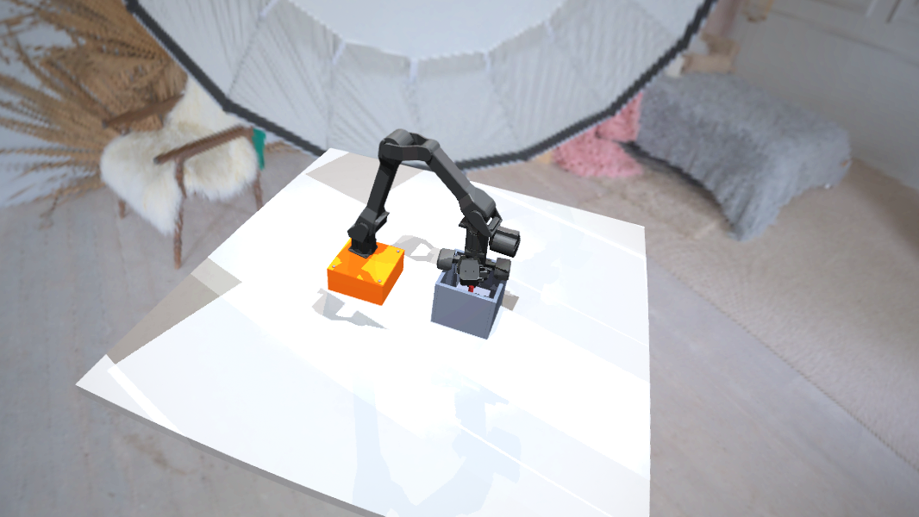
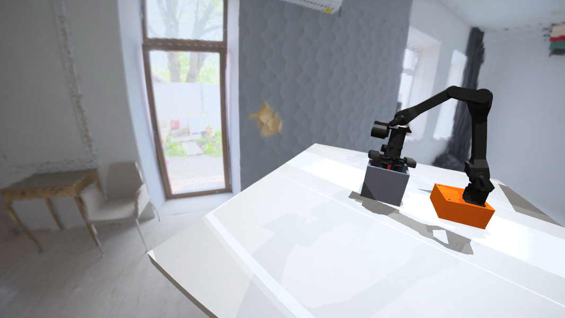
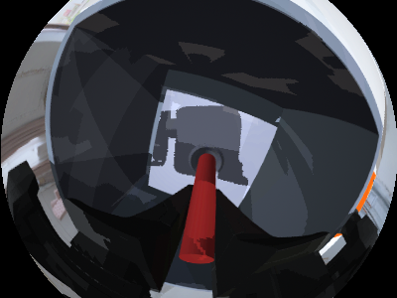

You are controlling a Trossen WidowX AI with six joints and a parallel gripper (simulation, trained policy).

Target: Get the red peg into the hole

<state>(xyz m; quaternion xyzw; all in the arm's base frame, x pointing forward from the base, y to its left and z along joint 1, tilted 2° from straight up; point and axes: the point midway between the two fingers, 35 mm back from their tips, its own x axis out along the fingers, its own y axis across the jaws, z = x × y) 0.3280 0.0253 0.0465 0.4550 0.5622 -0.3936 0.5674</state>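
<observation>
Now: the red peg 10 mm to the right of my gripper tip and 20 mm above it. The rest, counted from my gripper tip: grey plate 10 mm ahead, 10 mm to the right, 30 mm below.
</observation>
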